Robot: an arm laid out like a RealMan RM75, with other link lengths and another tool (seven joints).
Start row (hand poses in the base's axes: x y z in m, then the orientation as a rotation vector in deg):
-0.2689 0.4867 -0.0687 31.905 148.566 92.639
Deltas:
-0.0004 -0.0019 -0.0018 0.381 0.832 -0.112
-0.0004 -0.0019 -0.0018 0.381 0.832 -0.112
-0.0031 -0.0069 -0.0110 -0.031 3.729 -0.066
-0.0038 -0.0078 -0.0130 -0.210 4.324 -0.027
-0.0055 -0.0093 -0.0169 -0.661 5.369 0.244
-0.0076 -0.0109 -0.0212 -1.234 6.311 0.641
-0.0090 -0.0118 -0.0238 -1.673 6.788 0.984
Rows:
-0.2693 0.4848 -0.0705 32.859 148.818 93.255
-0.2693 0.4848 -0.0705 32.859 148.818 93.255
-0.2720 0.4798 -0.0797 -35.179 -149.411 -92.011
-0.2727 0.4789 -0.0817 -35.505 -149.158 -91.351
-0.2744 0.4774 -0.0856 -35.791 -148.807 -89.984
-0.2765 0.4758 -0.0899 -35.832 -148.615 -88.521
-0.2779 0.4749 -0.0925 -35.656 -148.630 -87.570

